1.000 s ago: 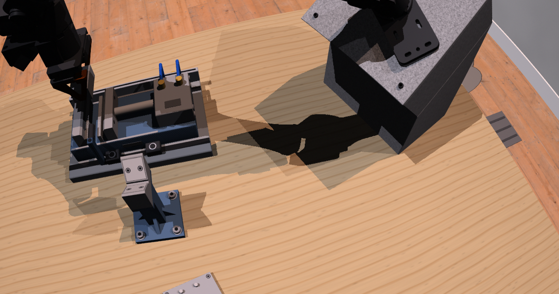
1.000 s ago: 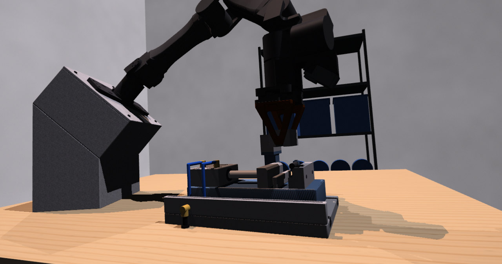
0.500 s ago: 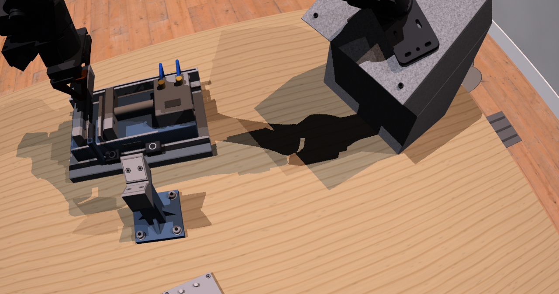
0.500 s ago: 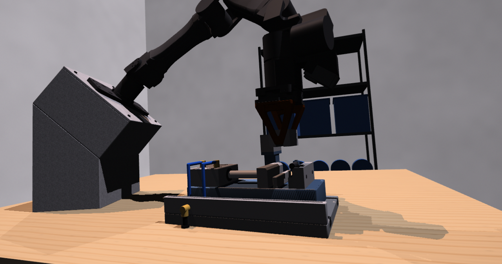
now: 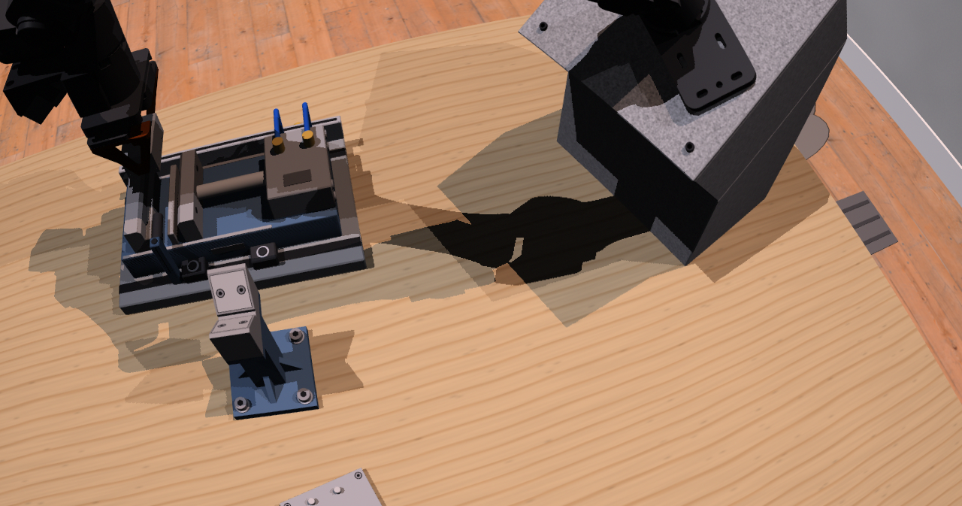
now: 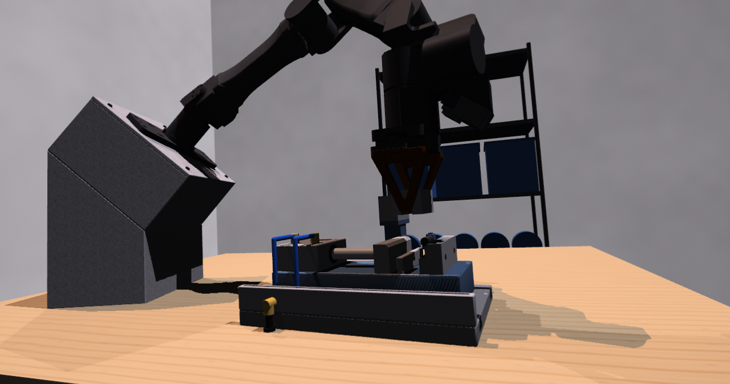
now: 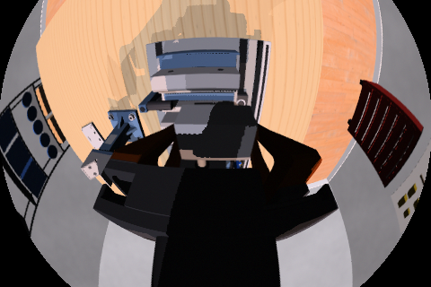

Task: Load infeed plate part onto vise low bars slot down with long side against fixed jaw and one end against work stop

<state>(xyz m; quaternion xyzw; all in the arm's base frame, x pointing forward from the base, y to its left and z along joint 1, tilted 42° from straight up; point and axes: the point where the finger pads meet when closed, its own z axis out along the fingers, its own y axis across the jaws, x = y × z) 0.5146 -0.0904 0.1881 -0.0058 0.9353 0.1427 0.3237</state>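
My gripper is now 70 mm above the moving jaw, 40 mm past it and 20 mm to the right of it. Also, from my hand: grey part (right at my hand); then work stop rod (70 mm to the left, 50 mm below, 10 mm behind); then fixed jaw (70 mm below, 30 mm to the left, 20 mm ahead).
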